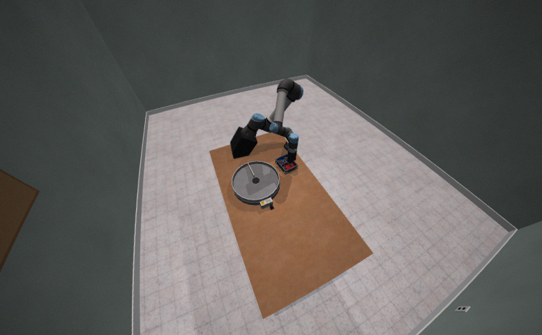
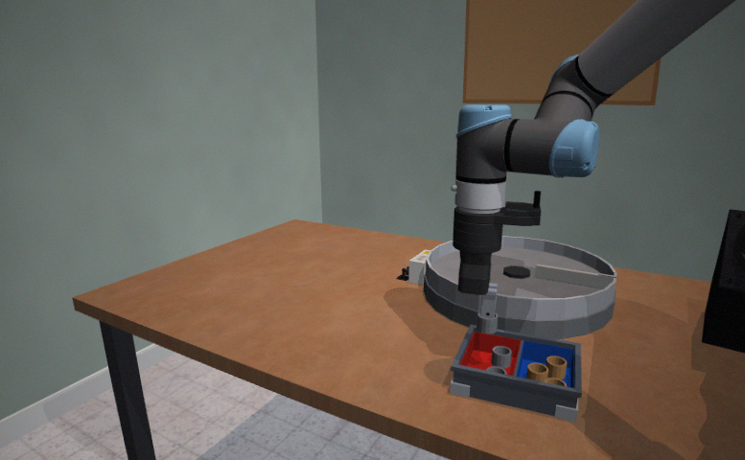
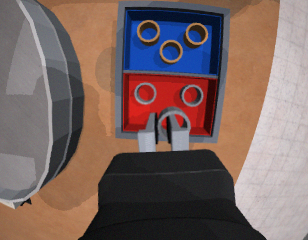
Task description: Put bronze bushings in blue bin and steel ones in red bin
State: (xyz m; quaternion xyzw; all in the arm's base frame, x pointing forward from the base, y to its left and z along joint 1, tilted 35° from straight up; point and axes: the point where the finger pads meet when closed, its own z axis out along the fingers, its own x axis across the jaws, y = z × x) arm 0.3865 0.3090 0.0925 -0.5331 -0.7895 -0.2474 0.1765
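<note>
My gripper is now 6 cm past the bin and 8 cm above it. Round my hand: grey turntable 8 cm ahead, 34 cm to the right, 6 cm below.
</note>
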